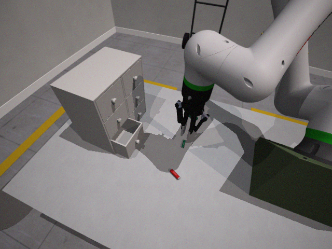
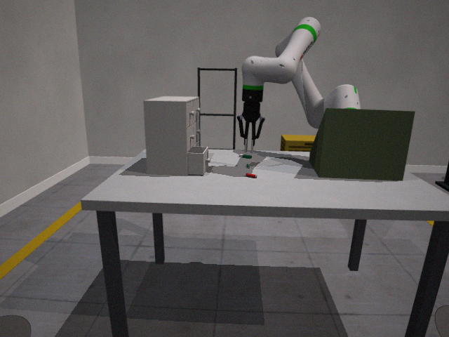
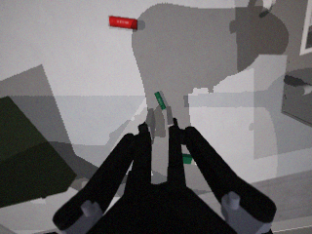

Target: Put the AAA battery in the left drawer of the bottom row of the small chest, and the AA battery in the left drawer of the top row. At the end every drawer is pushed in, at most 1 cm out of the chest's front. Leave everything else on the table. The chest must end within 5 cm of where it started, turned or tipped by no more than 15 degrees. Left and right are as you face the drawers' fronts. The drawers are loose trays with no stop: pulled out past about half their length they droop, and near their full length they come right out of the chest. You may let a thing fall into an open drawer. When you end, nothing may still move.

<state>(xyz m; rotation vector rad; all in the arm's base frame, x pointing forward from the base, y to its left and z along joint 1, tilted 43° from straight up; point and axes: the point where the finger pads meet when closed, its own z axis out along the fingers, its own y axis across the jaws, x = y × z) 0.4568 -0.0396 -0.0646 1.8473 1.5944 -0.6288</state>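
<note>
Right now the green battery is 100 mm below my hand. The rest, counted from my hand: green-and-white battery: 190 mm to the right, 100 mm below, 30 mm ahead; red battery: 150 mm to the left, 100 mm below, 20 mm behind.
</note>
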